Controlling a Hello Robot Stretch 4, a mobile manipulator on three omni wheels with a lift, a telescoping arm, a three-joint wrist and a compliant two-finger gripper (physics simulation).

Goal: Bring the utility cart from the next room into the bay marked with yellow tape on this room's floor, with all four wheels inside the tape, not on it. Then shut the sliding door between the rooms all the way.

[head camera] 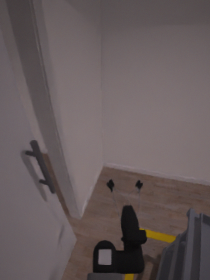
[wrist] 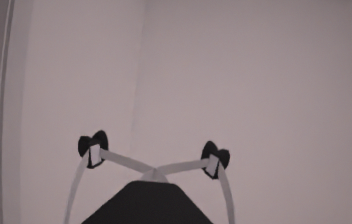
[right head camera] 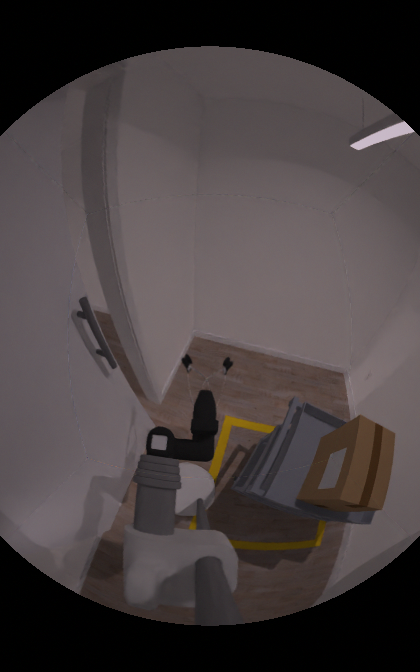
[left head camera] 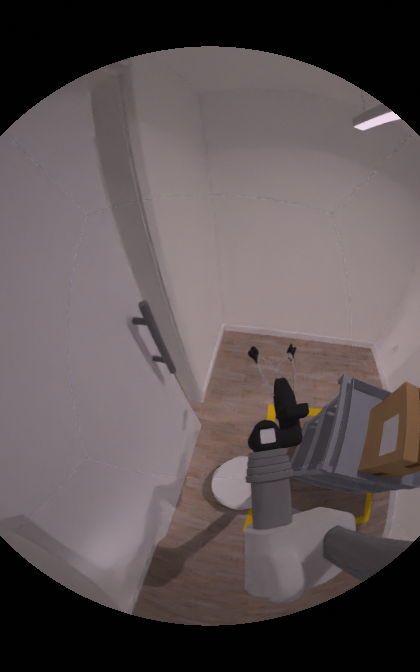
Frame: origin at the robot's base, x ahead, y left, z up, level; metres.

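Seen in the pictures: gripper, fingertip midpoint: [head camera: 124,180] [wrist: 155,148].
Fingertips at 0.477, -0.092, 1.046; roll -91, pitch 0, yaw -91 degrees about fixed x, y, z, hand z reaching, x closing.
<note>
A point is followed by its place in that frame, as x, y, z.
The sliding door [head camera: 25,225] @[0.298, 0.361, 0.931] [left head camera: 110,400] [right head camera: 45,380] with its dark bar handle [head camera: 43,169] @[0.434, 0.256, 1.160] [left head camera: 158,338] [right head camera: 98,334] stands at the left. In the right head view a narrow gap with floor behind it shows between the door's edge and the jamb. The grey utility cart [head camera: 192,250] @[0.228, -0.404, 0.837] [left head camera: 357,415] [right head camera: 295,455] stands at the right over the yellow tape [head camera: 157,235] @[0.553, -0.579, -0.027] [left head camera: 368,507] [right head camera: 270,545]. Its wheels are hidden. My gripper [head camera: 125,185] @[0.477, -0.092, 1.046] [left head camera: 272,353] [right head camera: 207,363] [wrist: 155,148] @[0.477, -0.092, 1.046] is open and empty, right of the handle and apart from it, pointing at the far wall.
A brown box [left head camera: 407,430] [right head camera: 355,475] sits on the cart. The door jamb [left head camera: 135,225] [right head camera: 97,200] rises beside the door. A white round base [left head camera: 231,485] [right head camera: 192,487] is low between door and cart. The far wall [head camera: 155,100] @[1.481, -0.565, 1.169] meets the side walls beyond the gripper.
</note>
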